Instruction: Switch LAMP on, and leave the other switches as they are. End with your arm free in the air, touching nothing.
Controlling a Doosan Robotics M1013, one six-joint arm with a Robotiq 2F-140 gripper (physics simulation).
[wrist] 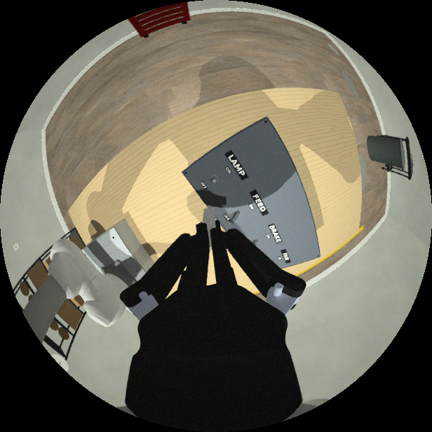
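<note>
The grey switch panel [285, 185] lies on the table in the wrist view, labelled LAMP, FEED, BRAKE and FAN. The LAMP switch [214, 179] shows as a small dark round knob between its ON and OFF marks; which way it leans I cannot tell. The FEED lever [234, 216] leans toward its OFF mark. The BRAKE switch [255, 241] is partly seen behind my right finger linkage; the FAN switch is hidden. My gripper [209, 215] is shut and empty. Its tips appear at the panel's OFF-side edge, below the LAMP switch in the view and left of the FEED lever.
The wooden table [155, 175] surrounds the panel. A grey-white box [117, 250] stands at the left, near a white rounded robot part [82, 280]. A shelf rack stands beyond it. A dark green object on a black frame [385, 151] is at the right, a red bench [161, 19] at the top.
</note>
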